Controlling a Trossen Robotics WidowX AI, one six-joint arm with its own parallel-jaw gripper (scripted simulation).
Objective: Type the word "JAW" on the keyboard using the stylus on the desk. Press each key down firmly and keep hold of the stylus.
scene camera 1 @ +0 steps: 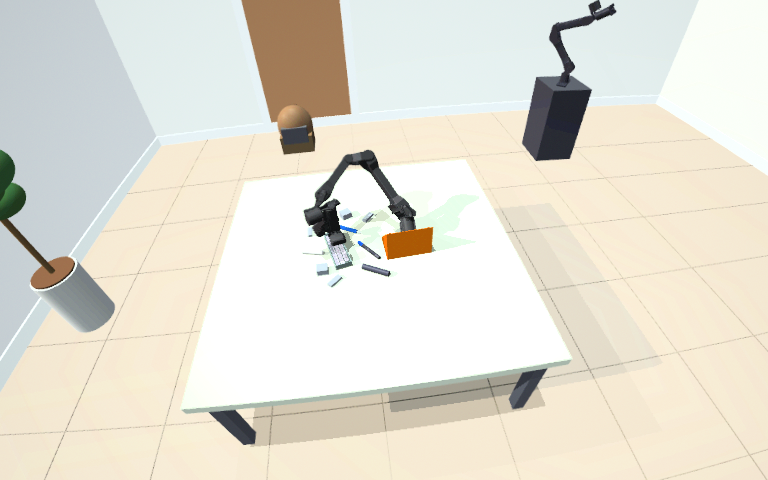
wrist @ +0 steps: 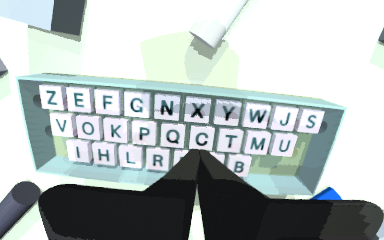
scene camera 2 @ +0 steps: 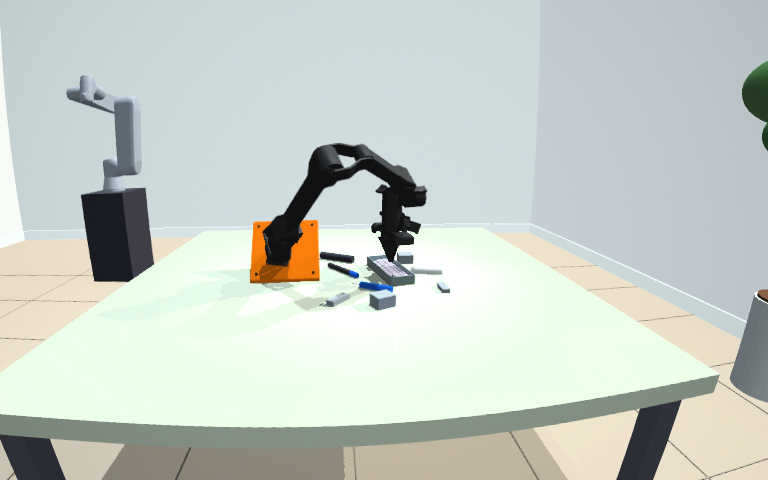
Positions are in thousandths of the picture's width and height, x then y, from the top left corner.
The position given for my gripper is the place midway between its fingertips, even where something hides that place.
Note:
My gripper (scene camera 2: 508, 547) is shut, holding nothing.
My gripper is seen too in the wrist view (wrist: 514, 652).

